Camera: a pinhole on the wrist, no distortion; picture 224 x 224 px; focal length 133.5 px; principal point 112.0 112.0 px. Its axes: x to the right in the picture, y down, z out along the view. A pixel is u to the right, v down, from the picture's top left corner.
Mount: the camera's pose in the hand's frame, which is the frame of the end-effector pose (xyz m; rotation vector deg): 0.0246 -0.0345 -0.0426 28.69 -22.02 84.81
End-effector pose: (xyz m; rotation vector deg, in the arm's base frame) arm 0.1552 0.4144 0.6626 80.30 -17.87 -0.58
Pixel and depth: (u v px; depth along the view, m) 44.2 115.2 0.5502
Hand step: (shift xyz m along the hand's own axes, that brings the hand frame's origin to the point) 0.0263 -0.5661 0.2710
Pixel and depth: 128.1 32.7 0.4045
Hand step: 0.2907 -0.2165 0.3035
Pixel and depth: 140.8 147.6 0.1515
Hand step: -0.0047 -0.0878 0.1056
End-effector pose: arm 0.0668 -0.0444 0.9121 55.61 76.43 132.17
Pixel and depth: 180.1 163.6 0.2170
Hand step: -0.0394 -0.0565 0.2060
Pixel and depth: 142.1 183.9 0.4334
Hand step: -0.1765 -0.1810 0.3933
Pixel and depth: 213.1 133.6 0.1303
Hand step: 0.0174 -0.0212 0.1215
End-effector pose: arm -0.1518 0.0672 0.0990 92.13 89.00 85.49
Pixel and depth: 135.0 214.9 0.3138
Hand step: -0.1947 -0.1531 0.2701
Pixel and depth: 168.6 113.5 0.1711
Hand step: 0.0372 -0.0656 0.1402
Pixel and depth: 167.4 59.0 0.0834
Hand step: 0.0646 -0.0510 0.0433
